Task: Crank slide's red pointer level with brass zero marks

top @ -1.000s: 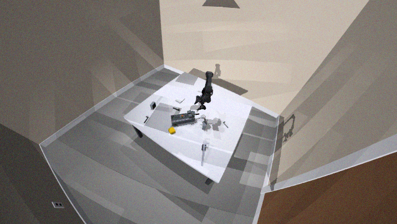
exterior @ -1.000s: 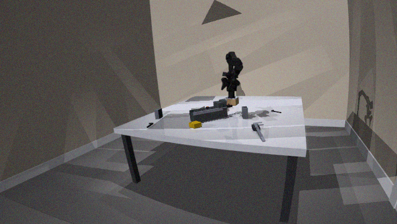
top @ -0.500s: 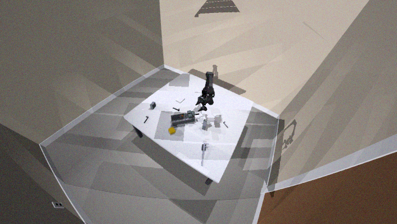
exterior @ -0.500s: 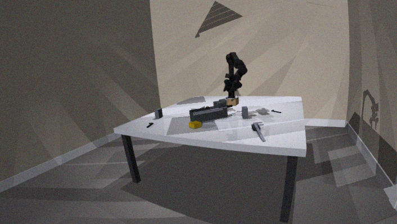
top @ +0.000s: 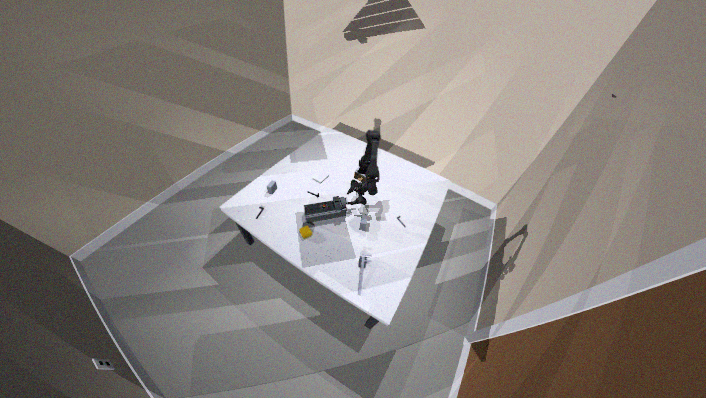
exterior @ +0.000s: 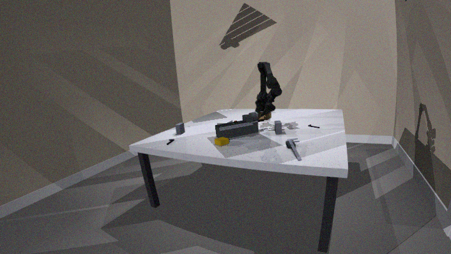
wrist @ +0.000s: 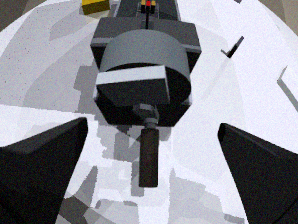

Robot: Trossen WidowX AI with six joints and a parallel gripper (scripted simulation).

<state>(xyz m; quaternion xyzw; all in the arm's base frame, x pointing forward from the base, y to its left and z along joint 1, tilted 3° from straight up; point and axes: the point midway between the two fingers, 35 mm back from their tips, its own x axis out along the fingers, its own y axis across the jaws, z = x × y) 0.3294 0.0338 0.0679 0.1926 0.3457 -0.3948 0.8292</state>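
The dark crank handle lies 4 cm below my gripper tip, 1 cm to the left of it and 1 cm behind it. Round my gripper tip: yellow block: 29 cm ahead, 16 cm to the right, 9 cm below; red pointer: 12 cm to the right, 11 cm ahead, 2 cm below.
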